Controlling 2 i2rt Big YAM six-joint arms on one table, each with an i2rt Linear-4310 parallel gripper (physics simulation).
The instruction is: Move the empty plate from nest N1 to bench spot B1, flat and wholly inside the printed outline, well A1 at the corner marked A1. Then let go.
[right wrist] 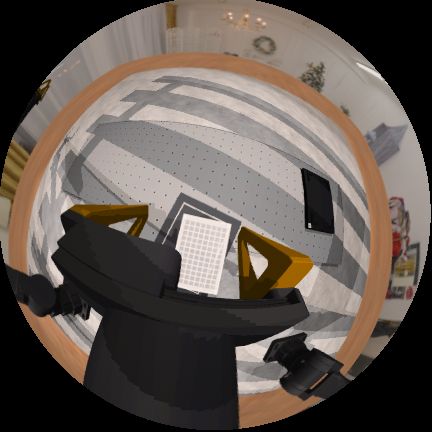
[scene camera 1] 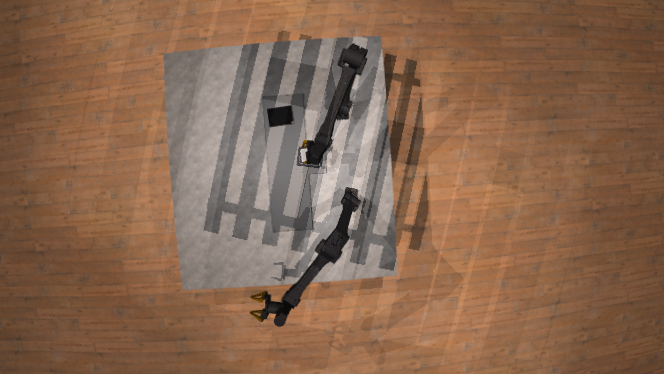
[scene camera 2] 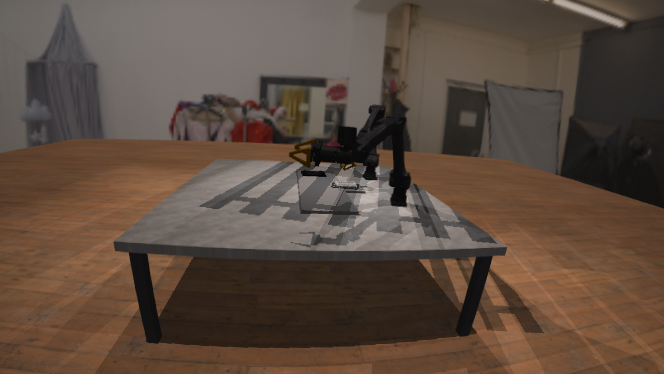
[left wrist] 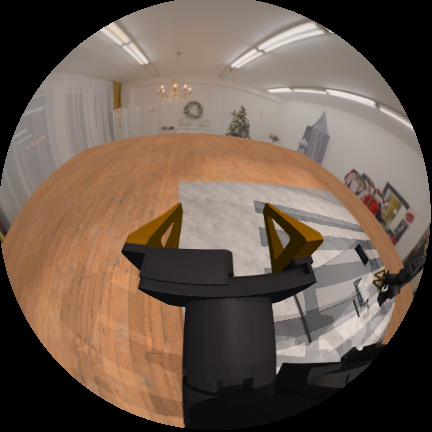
My left gripper (scene camera 2: 292, 150) is open, with nothing in its grasp. My right gripper (right wrist: 192, 221) is open, with nothing in its grasp. Also in view: a plate (right wrist: 201, 242). Further things: a black block (right wrist: 317, 198).
My left gripper shows as well in the left wrist view (left wrist: 223, 206).
